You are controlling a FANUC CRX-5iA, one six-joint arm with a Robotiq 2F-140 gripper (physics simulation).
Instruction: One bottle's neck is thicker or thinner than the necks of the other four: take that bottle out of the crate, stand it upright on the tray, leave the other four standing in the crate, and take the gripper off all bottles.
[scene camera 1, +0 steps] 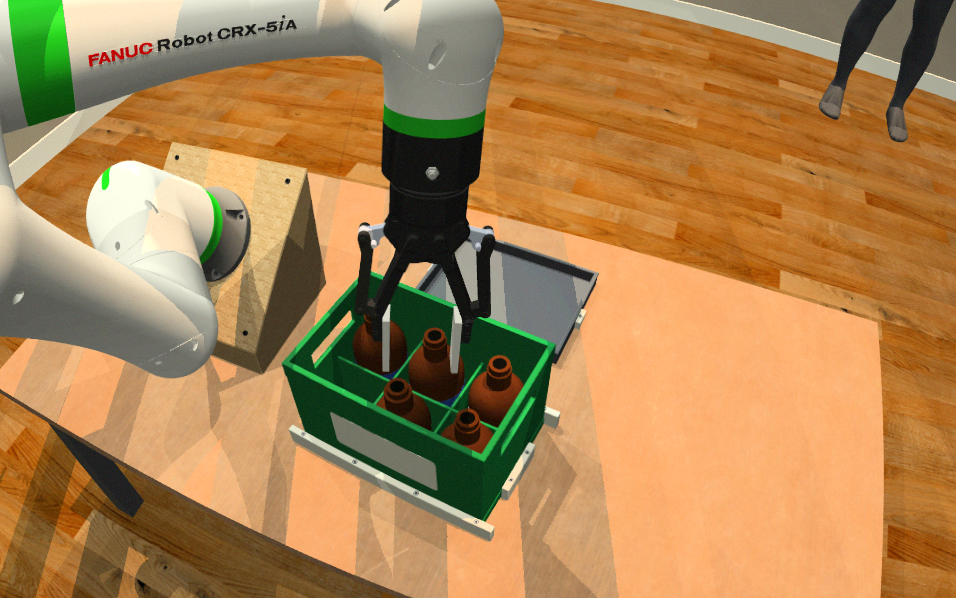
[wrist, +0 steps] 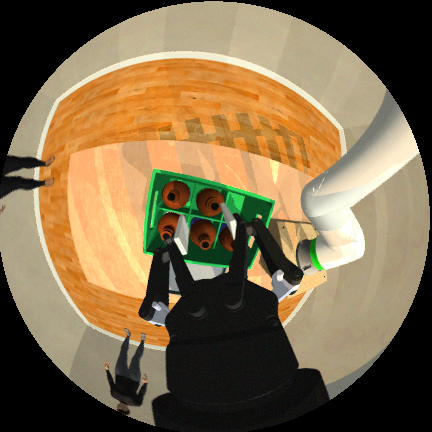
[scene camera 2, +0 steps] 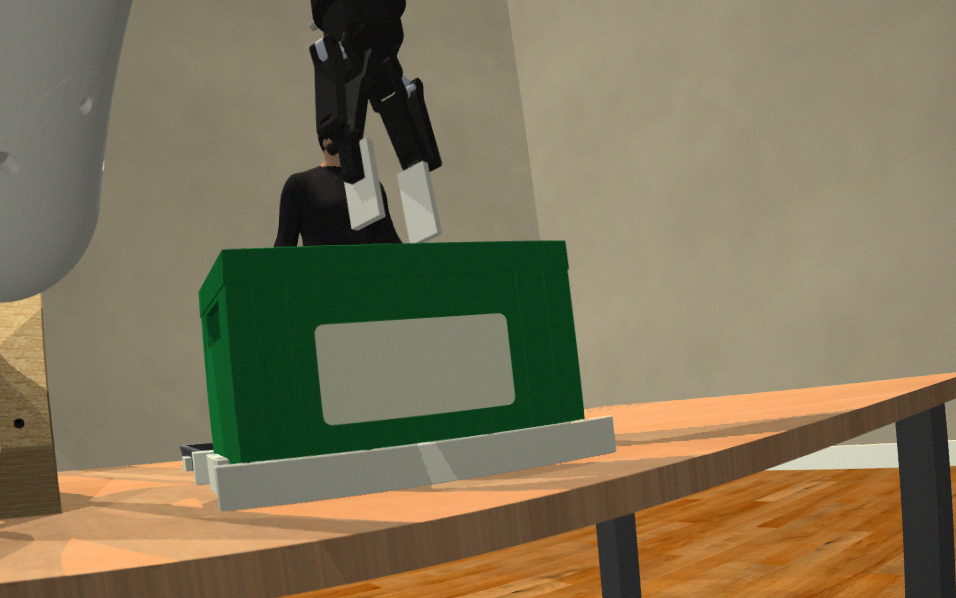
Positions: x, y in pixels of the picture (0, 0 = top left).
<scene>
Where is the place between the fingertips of my gripper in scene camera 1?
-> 419, 363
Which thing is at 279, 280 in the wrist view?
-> My gripper.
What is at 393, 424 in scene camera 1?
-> A crate rim.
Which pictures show my gripper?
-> Scene camera 1, the wrist view and scene camera 2: all of them.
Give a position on a crate rim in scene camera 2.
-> At 251, 265
</scene>
